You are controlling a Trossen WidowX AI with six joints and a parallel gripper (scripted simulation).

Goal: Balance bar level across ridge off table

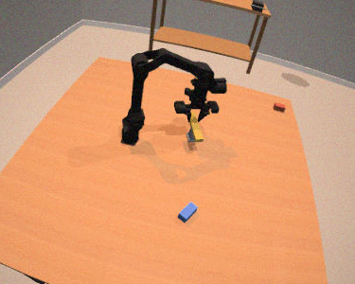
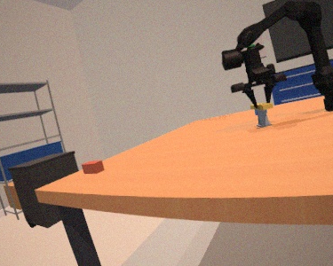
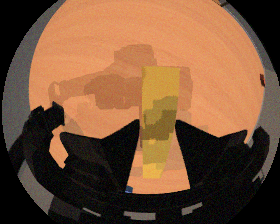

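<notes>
Now: the yellow bar 10 mm ahead of my gripper tip and 30 mm to the right of it. Also, from my gripper tip: small red block (490 mm ahead, 380 mm to the left, 60 mm below); blue block (50 mm ahead, 410 mm to the right, 60 mm below).
</notes>
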